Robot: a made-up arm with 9 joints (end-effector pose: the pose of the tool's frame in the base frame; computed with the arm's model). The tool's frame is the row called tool.
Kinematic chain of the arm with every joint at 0, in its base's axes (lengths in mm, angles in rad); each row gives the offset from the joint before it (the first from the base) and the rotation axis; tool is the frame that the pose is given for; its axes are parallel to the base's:
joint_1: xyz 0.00 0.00 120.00 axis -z
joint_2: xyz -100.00 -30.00 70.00 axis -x
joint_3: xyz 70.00 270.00 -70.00 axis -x
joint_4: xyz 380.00 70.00 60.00 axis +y
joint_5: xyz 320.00 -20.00 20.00 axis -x
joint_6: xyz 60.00 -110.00 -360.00 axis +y
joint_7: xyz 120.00 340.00 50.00 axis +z
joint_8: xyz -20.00 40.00 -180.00 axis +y
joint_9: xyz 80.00 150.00 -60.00 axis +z
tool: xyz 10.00 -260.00 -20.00
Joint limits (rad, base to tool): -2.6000..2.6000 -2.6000..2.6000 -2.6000..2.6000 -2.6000..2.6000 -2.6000..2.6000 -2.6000..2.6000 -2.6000..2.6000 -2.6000..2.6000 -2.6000..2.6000
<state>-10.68 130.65 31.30 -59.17 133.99 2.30 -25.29 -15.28 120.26</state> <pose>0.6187 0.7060 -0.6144 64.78 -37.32 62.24</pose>
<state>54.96 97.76 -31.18 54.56 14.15 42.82 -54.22 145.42 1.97</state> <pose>-0.2942 -0.3604 -0.4683 -53.63 24.71 79.70</pose>
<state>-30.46 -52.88 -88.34 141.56 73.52 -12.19 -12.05 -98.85 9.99</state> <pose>-0.3716 0.2509 0.3025 -156.08 -28.88 -40.18</pose>
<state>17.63 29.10 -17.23 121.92 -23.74 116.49 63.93 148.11 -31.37</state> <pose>0.0964 0.5772 -0.0914 -48.76 -45.48 -107.58</pose>
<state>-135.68 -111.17 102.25 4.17 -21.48 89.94 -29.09 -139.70 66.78</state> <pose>-0.9727 0.2321 0.4360 -42.81 -17.64 -150.61</pose>
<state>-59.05 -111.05 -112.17 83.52 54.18 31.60 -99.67 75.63 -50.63</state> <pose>0.1918 -0.2713 0.9154 79.92 40.13 160.81</pose>
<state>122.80 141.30 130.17 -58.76 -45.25 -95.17 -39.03 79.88 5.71</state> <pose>-1.1061 -0.1409 0.5277 172.12 11.70 167.80</pose>
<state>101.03 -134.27 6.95 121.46 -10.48 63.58 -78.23 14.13 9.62</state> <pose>-0.4078 0.2469 0.5638 50.93 59.03 54.93</pose>
